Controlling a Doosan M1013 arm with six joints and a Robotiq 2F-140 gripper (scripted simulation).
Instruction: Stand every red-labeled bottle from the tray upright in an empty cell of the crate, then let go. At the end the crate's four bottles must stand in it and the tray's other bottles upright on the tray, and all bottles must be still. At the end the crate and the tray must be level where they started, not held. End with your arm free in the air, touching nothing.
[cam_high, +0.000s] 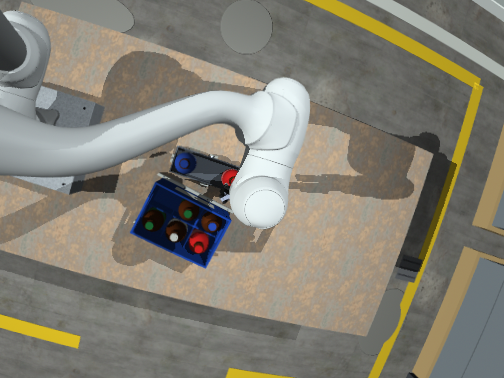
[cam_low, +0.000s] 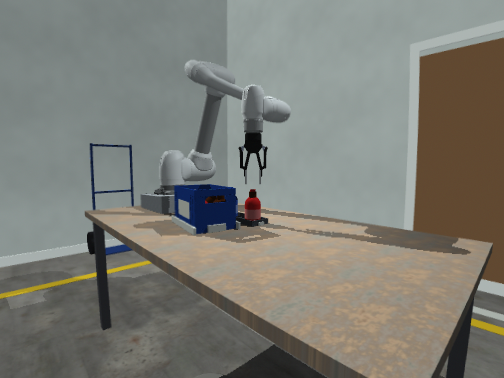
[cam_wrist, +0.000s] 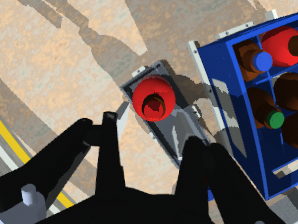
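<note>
The red-labeled bottle lies 13 cm below my hand. From my hand the other things lie so: blue-capped bottle (17 cm behind, 2 cm to the left, 13 cm below); dark tray (9 cm behind, 1 cm to the left, 20 cm below); blue crate (14 cm behind, 18 cm to the right, 13 cm below).
</note>
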